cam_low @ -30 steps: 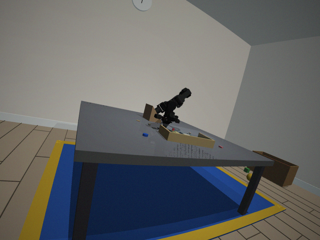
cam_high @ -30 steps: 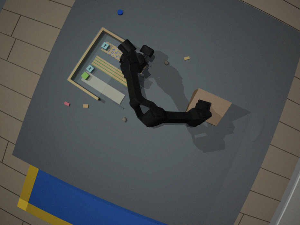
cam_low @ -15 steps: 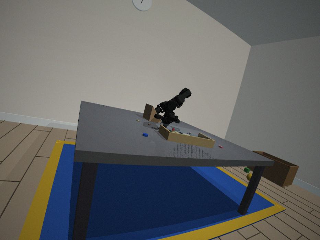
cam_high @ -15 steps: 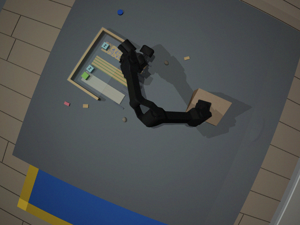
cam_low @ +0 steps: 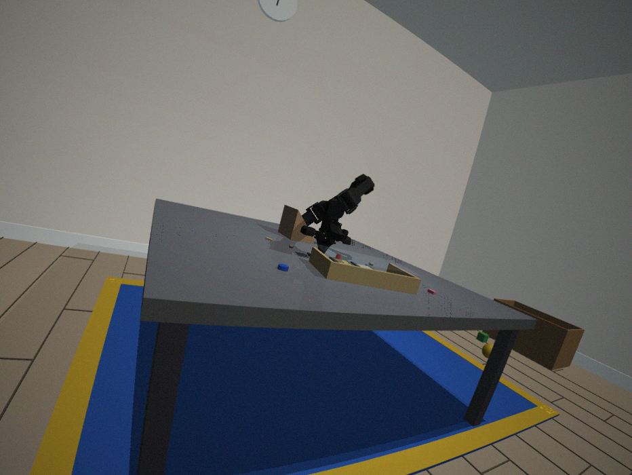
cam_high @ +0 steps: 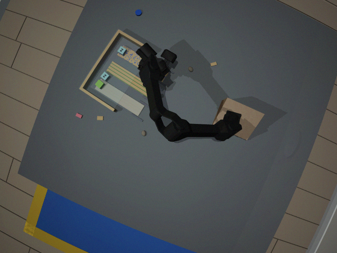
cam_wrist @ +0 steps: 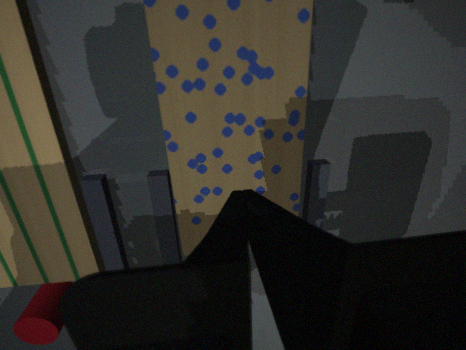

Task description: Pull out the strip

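The dotted strip is 90 mm ahead of my gripper tip and 30 mm to the right of it. From my gripper tip the other things lie so: blue disc (180 mm ahead, 260 mm to the right); red cylinder (20 mm behind, 100 mm to the left, 10 mm above).
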